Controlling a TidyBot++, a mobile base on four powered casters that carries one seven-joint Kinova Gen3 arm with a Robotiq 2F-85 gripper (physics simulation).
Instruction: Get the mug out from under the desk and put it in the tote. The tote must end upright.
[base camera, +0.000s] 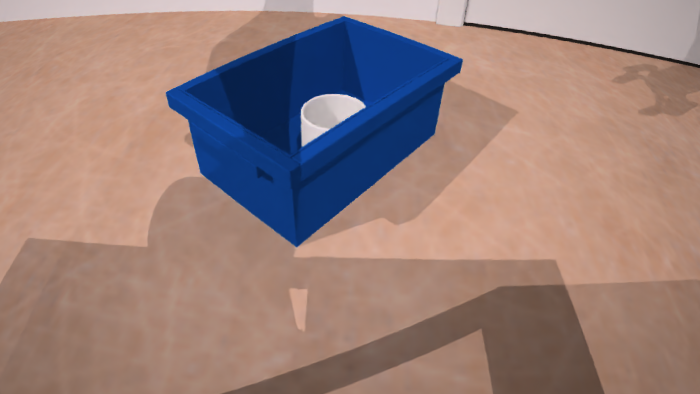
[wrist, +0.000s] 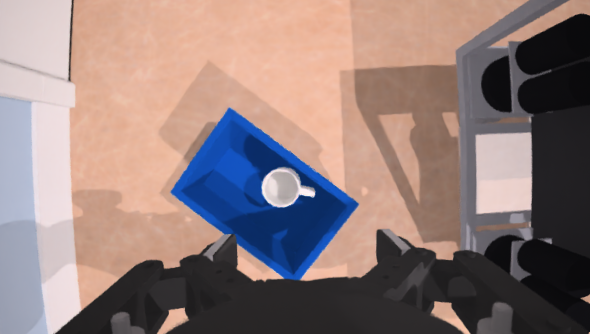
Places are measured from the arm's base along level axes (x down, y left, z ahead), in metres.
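Where they show: gripper, between the fingertips: (wrist: 306, 247).
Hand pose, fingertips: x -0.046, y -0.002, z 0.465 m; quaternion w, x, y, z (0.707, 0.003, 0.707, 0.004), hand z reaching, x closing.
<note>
Things, the pixels of their top centre, and the offset from my fingertips. "pt": a spot on its surface instead.
- white mug, a spot on its surface: (base camera: 320, 120) pt dz +0.077, dx +0.391, dy +0.027 m
- blue tote, centre of its top: (base camera: 324, 69) (wrist: 262, 198) dz +0.079, dx +0.322, dy +0.023 m
The white mug (base camera: 320, 120) (wrist: 281, 187) stands upright inside the blue tote, near one long wall, with its opening facing up. Its handle shows in the wrist view and points right; in the base camera view the tote's near wall hides the mug's lower part. The blue tote (base camera: 370, 137) (wrist: 200, 162) stands upright on the floor. My gripper (wrist: 306, 247) is wide open and empty, high above the tote, with its fingers apart from the mug and the tote. The gripper does not show in the base camera view. The desk cannot be made out for certain.
A white wall with a panel (base camera: 590, 25) stands behind the tote at the right of the base camera view. In the wrist view, a white-framed blue panel (wrist: 17, 200) is at the left, and my grey and black base frame (wrist: 466, 165) is at the right.
</note>
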